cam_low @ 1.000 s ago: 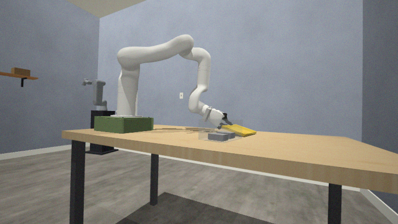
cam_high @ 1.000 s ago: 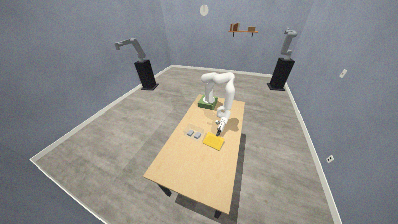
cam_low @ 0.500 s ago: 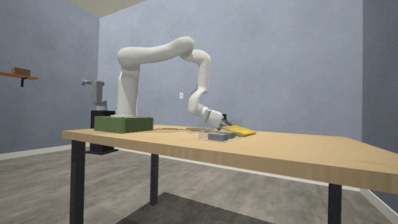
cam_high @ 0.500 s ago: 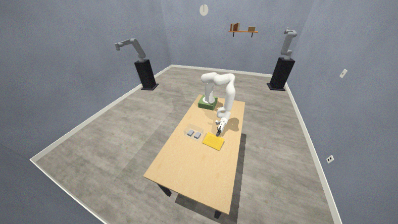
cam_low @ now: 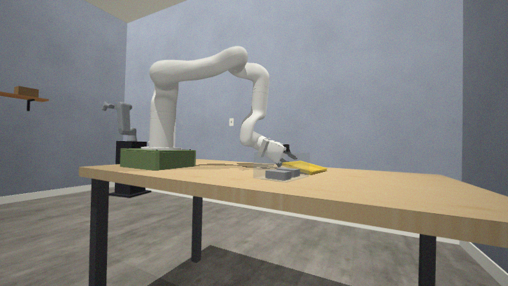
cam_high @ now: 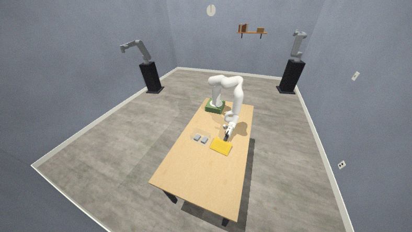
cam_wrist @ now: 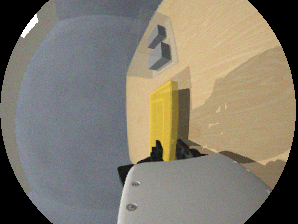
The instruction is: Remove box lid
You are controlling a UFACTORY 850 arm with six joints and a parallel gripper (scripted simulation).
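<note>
My gripper is now 70 mm short of the yellow lid, 40 mm to the left of it and 20 mm above it. Round my hand: clear box 280 mm to the right.
</note>
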